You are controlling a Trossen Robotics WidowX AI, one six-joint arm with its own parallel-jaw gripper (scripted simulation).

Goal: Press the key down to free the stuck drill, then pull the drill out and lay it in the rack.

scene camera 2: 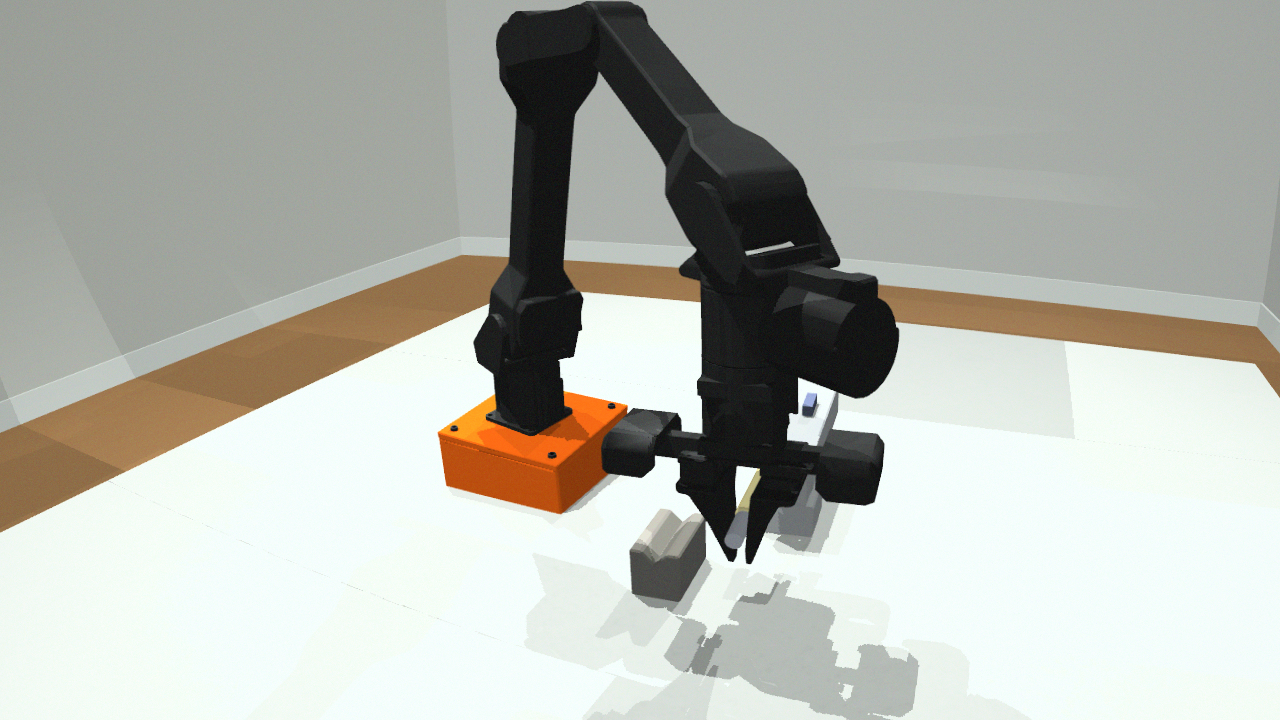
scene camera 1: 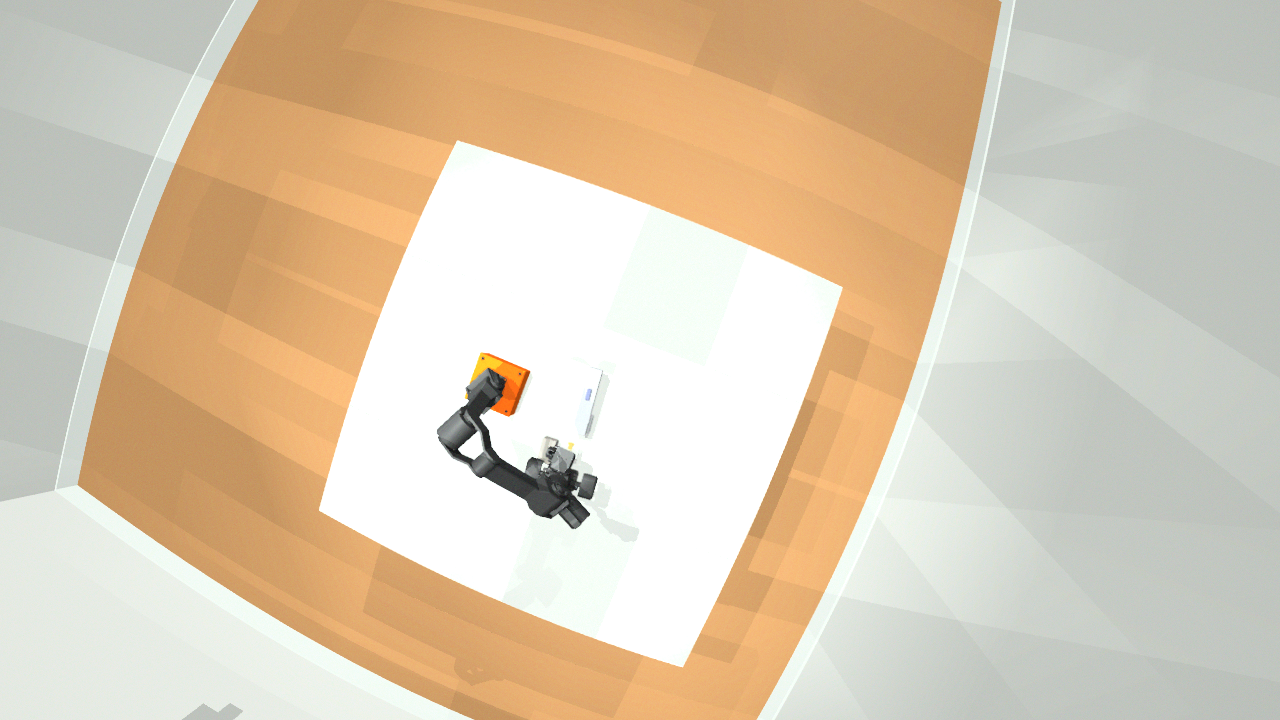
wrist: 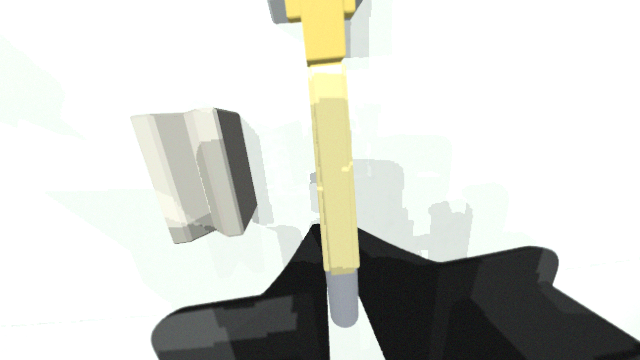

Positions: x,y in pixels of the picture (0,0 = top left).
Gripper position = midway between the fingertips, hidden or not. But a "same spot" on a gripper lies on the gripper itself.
gripper: scene camera 2 741,560; scene camera 1; wrist
same spot on gripper: [wrist: 507,297] = [scene camera 1: 572,472]
